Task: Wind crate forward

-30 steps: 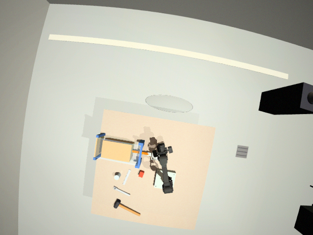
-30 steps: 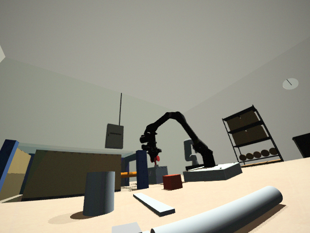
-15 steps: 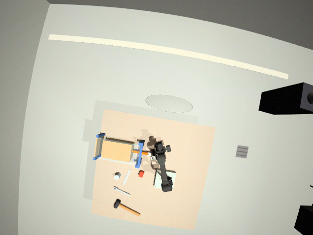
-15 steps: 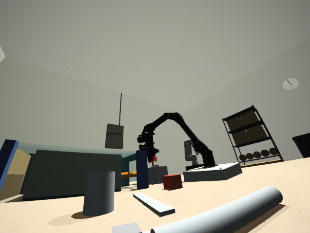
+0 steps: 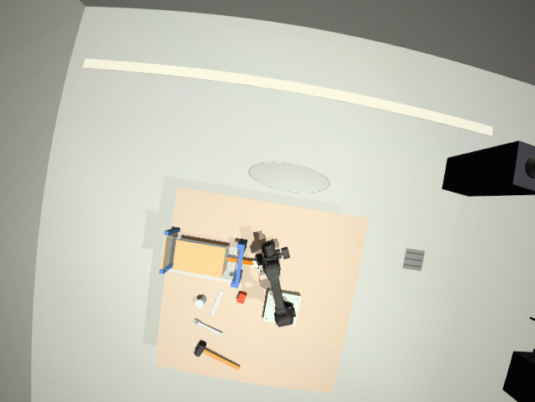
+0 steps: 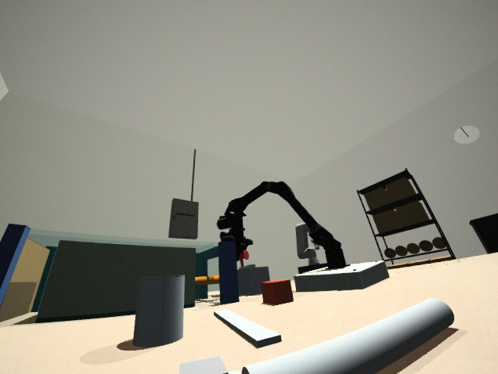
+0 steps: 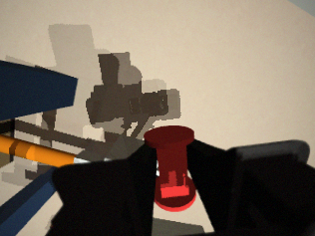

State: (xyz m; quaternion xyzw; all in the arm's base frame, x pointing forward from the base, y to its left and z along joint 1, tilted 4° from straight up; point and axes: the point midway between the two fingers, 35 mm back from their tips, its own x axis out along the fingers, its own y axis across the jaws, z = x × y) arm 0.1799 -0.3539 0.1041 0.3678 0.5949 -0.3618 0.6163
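Now: gripper tip 50 mm to the right of the winch crank handle and 30 mm above it. Also, from my gripper tip: winch: 100 mm to the left, 100 mm below; blue frame: 170 mm ahead, 120 mm to the left, 20 mm below; red knob: 10 mm to the left, 10 mm behind.
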